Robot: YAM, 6 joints.
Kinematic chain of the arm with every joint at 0, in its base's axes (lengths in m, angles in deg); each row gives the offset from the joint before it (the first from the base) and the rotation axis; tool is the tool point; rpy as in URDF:
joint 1: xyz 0 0 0.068 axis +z
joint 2: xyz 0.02 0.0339 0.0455 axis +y
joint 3: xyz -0.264 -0.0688 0 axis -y
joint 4: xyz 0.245 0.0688 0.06 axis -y
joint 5: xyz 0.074 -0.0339 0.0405 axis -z
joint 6: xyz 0.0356 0 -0.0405 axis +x
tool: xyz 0 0 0 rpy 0 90 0
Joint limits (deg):
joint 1: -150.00..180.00
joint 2: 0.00..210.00
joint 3: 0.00..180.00
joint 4: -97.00..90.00
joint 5: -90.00..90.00
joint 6: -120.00..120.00
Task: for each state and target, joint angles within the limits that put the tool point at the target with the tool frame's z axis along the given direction. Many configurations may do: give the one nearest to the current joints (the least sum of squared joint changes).
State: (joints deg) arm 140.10 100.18 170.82 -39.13 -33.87 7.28
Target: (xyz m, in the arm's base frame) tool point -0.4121 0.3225 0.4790 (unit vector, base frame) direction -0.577 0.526 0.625
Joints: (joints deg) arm 142.20 151.23 179.81 10.19 3.55 7.28
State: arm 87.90 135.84 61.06 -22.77 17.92 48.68
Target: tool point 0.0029 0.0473 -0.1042 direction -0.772 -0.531 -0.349
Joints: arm 65.35 172.77 34.98 -18.76 -28.70 48.68
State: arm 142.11 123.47 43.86 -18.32 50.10 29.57
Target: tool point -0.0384 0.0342 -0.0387 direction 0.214 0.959 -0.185
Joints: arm 179.93 159.19 14.60 5.58 73.62 29.57
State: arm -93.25 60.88 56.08 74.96 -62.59 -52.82
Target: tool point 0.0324 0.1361 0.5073 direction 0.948 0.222 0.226
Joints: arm -89.39 27.10 70.32 89.93 -71.94 -52.82
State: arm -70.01 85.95 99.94 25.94 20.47 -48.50
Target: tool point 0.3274 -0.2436 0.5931 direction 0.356 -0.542 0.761
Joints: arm -35.48 119.25 146.10 24.68 13.58 -48.50
